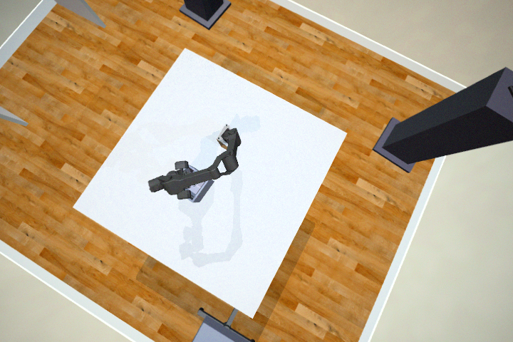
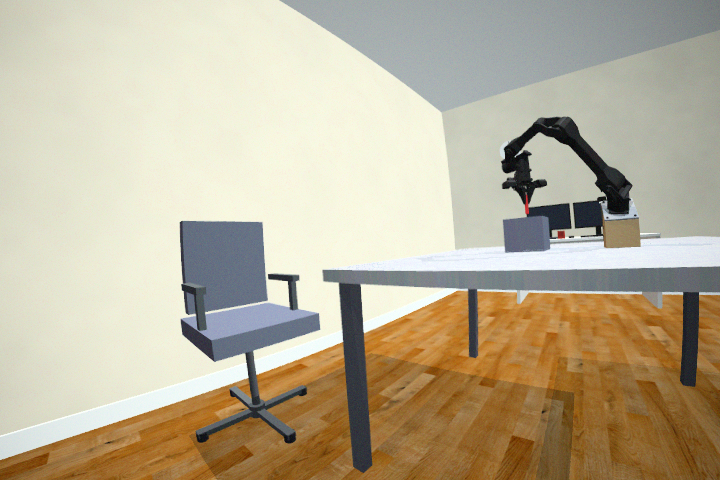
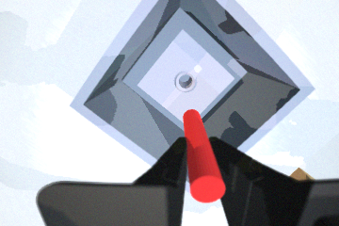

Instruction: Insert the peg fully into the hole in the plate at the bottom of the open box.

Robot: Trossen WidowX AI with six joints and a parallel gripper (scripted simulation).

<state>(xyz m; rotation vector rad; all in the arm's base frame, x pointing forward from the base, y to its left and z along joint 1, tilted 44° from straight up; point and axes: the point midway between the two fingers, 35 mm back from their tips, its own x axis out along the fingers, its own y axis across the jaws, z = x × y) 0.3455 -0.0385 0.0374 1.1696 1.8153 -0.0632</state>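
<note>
Now: hand 10 mm short of the pale plate, 10 mm to the left of it and 190 mm above it. Round my hand: red peg (40 mm below).
</note>
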